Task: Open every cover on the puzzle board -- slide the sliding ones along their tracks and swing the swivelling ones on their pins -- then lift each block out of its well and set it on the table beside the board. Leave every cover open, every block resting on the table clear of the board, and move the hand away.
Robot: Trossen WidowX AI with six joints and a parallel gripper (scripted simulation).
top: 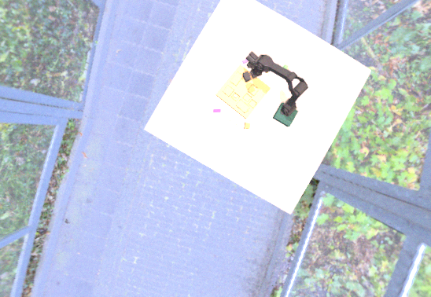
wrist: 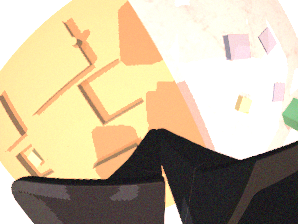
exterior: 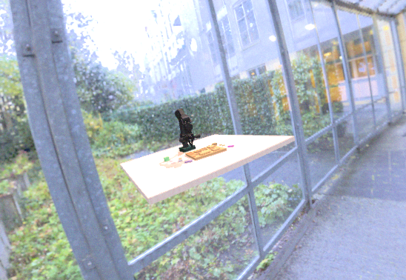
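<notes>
The puzzle board lies 12 cm to the left of my gripper tip, 7 cm below it and 4 cm ahead of it. The rest, counted from my gripper tip: lilac block: 12 cm to the right, 9 cm ahead, 8 cm below; green block: 20 cm behind, 17 cm to the right, 7 cm below; pink block: 32 cm to the left, 15 cm ahead, 8 cm below.
</notes>
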